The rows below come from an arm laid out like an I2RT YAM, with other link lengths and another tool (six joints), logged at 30 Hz.
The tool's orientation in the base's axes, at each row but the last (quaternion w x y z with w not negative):
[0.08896 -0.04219 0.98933 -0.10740]
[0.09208 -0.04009 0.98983 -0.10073]
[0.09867 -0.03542 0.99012 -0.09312]
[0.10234 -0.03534 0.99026 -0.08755]
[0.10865 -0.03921 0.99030 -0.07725]
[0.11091 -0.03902 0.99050 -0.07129]
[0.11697 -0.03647 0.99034 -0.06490]
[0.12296 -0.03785 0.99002 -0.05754]
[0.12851 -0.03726 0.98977 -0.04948]
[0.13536 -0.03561 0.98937 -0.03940]
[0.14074 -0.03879 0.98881 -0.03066]
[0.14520 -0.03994 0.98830 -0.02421]
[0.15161 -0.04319 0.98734 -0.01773]
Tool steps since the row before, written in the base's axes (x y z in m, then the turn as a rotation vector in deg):
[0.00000 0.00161 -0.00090 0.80 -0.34 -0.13]
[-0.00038 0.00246 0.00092 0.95 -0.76 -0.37]
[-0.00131 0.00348 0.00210 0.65 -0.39 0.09]
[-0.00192 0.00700 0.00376 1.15 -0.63 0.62]
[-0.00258 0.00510 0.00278 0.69 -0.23 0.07]
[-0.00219 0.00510 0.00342 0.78 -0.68 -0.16]
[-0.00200 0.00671 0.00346 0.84 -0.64 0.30]
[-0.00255 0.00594 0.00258 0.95 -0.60 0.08]
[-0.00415 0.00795 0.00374 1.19 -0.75 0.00]
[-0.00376 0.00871 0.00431 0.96 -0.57 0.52]
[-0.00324 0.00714 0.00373 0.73 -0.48 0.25]
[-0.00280 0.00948 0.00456 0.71 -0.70 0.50]
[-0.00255 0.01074 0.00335 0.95 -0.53 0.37]
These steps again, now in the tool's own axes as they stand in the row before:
[-0.00001 0.00177 0.00053 -0.73 -0.35 0.34]
[-0.00003 0.00224 -0.00143 -0.79 -0.72 0.68]
[0.00058 0.00308 -0.00290 -0.62 -0.43 0.11]
[0.00052 0.00630 -0.00519 -1.19 -0.79 -0.25]
[0.00145 0.00473 -0.00399 -0.66 -0.28 0.12]
[0.00092 0.00465 -0.00447 -0.66 -0.69 0.42]
[0.00057 0.00628 -0.00461 -0.83 -0.72 -0.01]
[0.00132 0.00572 -0.00374 -0.88 -0.66 0.22]
[0.00238 0.00774 -0.00537 -1.08 -0.82 0.37]
[0.00176 0.00851 -0.00575 -1.01 -0.67 -0.20]
[0.00146 0.00706 -0.00484 -0.73 -0.55 -0.01]
[0.00056 0.00937 -0.00552 -0.76 -0.78 -0.25]
[0.00045 0.01074 -0.00420 -0.96 -0.62 -0.06]

